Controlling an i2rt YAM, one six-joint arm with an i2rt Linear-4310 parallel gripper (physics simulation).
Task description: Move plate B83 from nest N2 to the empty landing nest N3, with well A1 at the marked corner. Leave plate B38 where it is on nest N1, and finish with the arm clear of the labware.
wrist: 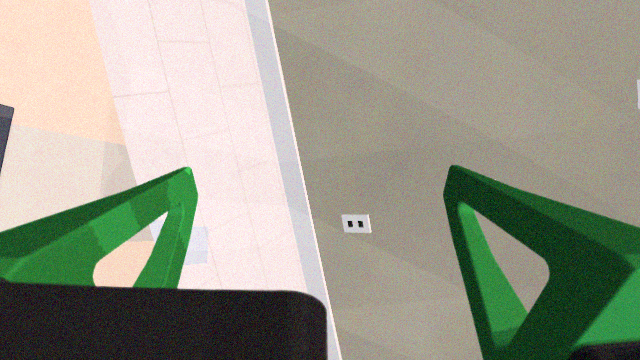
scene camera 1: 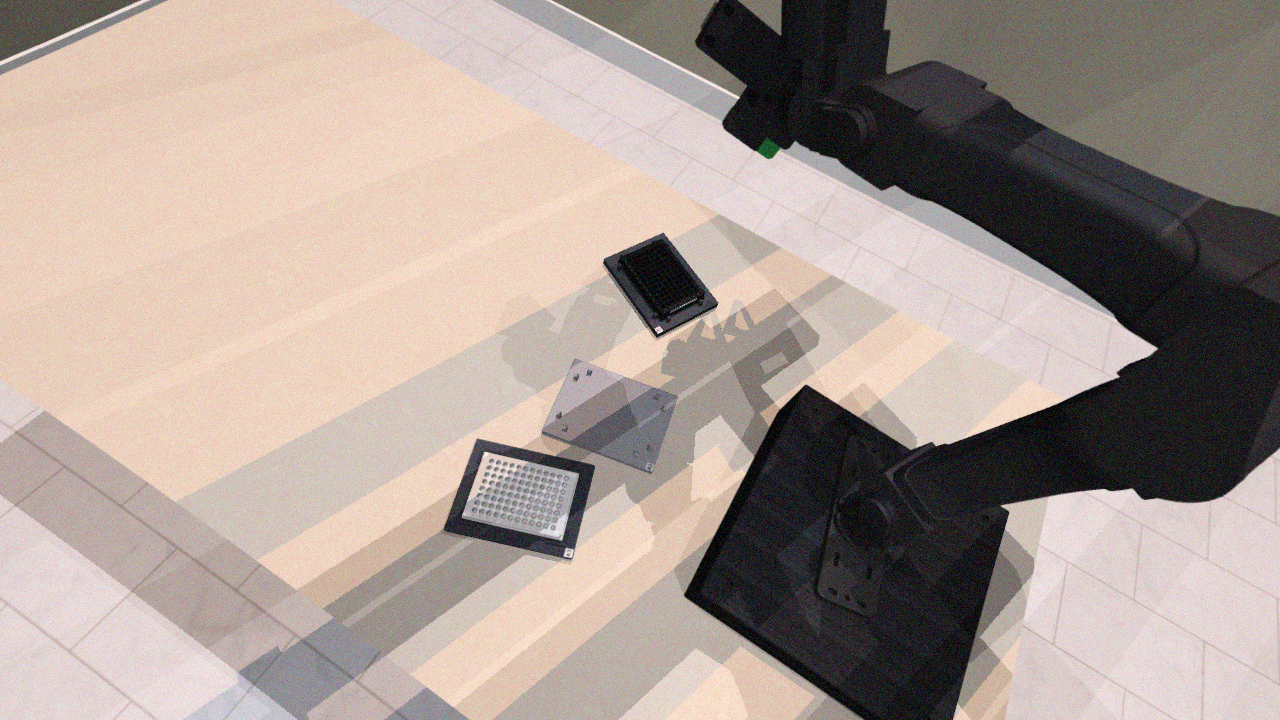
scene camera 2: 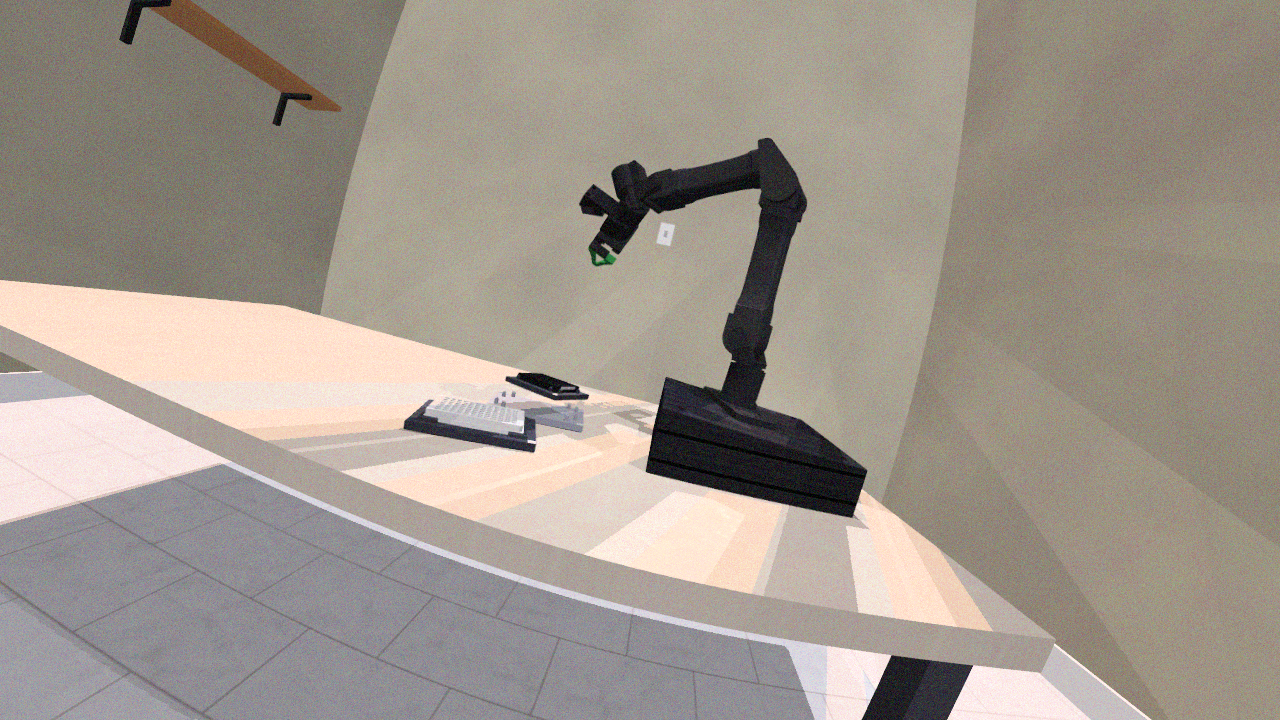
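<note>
Wrist view: my gripper, open, holding nothing. Scene camera 2: my gripper again. Plate nest also seen.
</note>
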